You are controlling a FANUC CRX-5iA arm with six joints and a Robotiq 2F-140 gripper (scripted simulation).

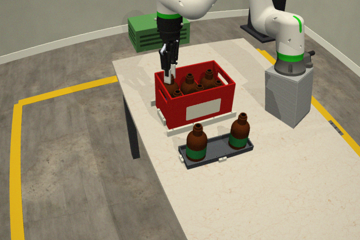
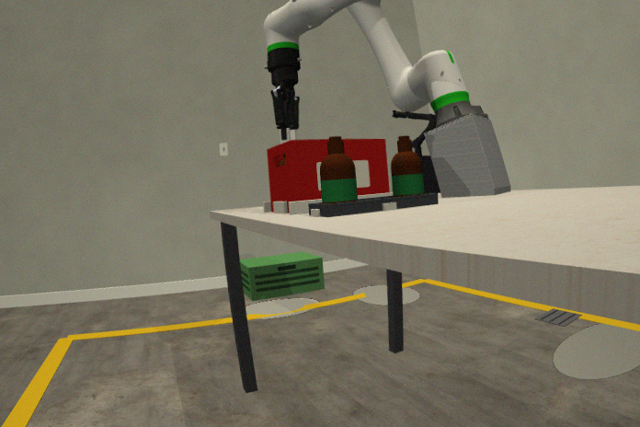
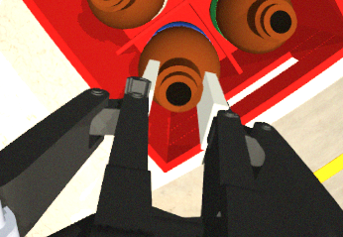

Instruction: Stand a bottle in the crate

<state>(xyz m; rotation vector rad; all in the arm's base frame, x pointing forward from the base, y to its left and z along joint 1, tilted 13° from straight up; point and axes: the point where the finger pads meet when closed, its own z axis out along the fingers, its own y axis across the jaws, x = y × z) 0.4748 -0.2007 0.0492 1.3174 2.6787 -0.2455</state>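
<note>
Right now my hand is 9 cm above the glass bottle. Round my hand: grey tray (29 cm to the left, 18 cm below, 6 cm behind); then red crate (11 cm below, 8 cm behind, 5 cm to the left).
</note>
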